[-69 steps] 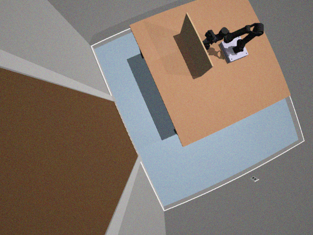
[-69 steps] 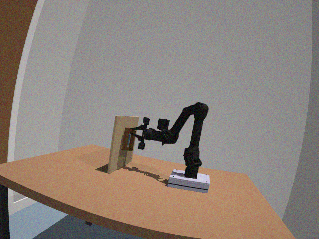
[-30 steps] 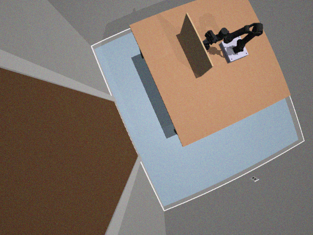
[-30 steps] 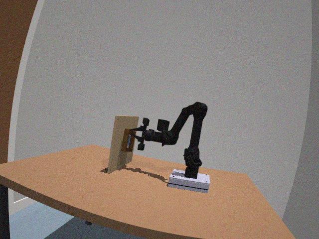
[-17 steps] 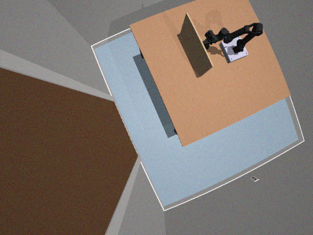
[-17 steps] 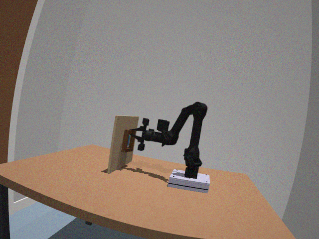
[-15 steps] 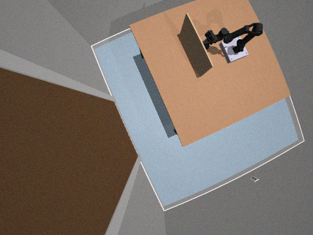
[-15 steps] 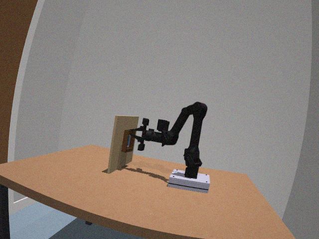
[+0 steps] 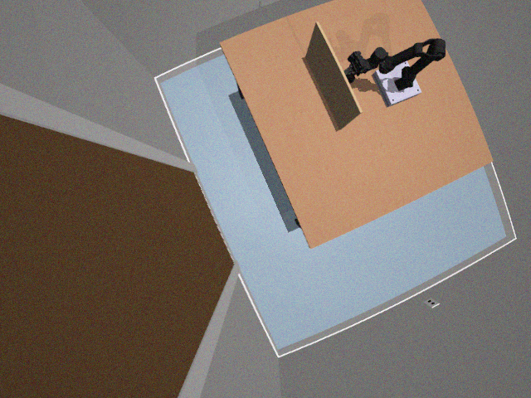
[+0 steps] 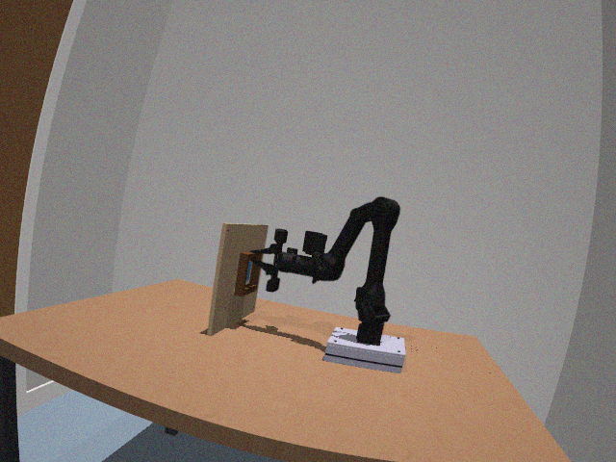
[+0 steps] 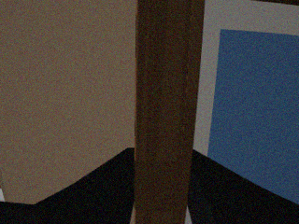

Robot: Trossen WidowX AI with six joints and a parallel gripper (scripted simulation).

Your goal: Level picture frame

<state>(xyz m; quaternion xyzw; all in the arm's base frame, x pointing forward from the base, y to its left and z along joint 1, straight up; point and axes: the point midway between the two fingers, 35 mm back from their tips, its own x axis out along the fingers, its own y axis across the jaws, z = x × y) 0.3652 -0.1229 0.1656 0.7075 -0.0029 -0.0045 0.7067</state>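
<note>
Now: the picture frame 50 mm below my gripper tip. Also, from my gripper tip: wall panel (10 mm ahead, 20 mm to the right, 60 mm below).
</note>
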